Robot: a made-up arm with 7 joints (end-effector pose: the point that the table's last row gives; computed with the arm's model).
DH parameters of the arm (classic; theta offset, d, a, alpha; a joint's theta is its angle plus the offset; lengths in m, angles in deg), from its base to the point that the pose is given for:
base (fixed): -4.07 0 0 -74.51
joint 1: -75.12 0.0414 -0.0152 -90
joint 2: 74 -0.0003 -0.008 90
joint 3: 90 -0.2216 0.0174 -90
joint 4: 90 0.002 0.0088 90
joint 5: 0 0.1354 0 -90
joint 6: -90 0 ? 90
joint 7: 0 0.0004 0 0
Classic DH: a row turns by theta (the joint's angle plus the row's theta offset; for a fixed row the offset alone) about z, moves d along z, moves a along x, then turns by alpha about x.
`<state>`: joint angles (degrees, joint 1 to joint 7).
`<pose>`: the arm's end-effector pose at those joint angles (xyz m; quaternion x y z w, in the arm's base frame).
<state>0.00 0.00 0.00 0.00 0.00 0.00 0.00</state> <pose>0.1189 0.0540 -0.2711 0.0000 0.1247 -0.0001 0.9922</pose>
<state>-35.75 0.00 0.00 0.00 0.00 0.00 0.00</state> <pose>0.2570 0.0122 -0.1560 -0.0106 -0.1741 -0.0840 0.9811</pose>
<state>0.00 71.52 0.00 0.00 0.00 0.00 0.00</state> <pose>0.1602 0.2653 -0.1097 0.5798 0.1011 -0.0730 0.8051</pose>
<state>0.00 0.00 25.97 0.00 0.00 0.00 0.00</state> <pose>0.1002 0.1337 -0.2663 0.0280 0.1215 0.2228 0.9668</pose>
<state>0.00 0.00 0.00 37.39 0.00 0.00 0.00</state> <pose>0.0567 0.0540 -0.3569 0.0000 0.4362 -0.0001 0.8999</pose>
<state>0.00 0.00 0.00 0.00 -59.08 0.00 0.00</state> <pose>0.1189 0.0543 -0.2712 -0.4892 0.1085 0.0614 0.8632</pose>
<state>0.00 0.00 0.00 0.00 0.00 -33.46 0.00</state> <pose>0.1180 0.0540 -0.2539 0.0000 -0.1662 -0.0001 0.9861</pose>
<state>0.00 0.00 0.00 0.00 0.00 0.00 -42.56</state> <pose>0.1189 0.0540 -0.2711 -0.0452 0.1162 -0.3602 0.9245</pose>
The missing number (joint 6, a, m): 0.0298
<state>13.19 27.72 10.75 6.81 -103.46 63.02 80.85</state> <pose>0.0426 0.1790 -0.2589 -0.1535 0.7775 0.3322 0.5113</pose>
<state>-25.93 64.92 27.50 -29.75 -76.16 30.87 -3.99</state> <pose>0.1735 0.1928 0.0248 0.0215 -0.1309 -0.2529 0.9584</pose>
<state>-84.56 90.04 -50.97 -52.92 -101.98 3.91 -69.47</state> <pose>0.1515 0.0862 0.0573 0.0529 0.0189 -0.9464 0.3180</pose>
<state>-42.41 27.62 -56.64 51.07 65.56 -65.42 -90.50</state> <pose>0.2112 0.0782 -0.2878 -0.4688 -0.2252 0.7984 0.3034</pose>
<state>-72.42 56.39 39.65 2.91 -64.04 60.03 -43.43</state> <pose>0.2129 0.2415 0.1162 -0.0855 -0.2683 -0.4632 0.8403</pose>
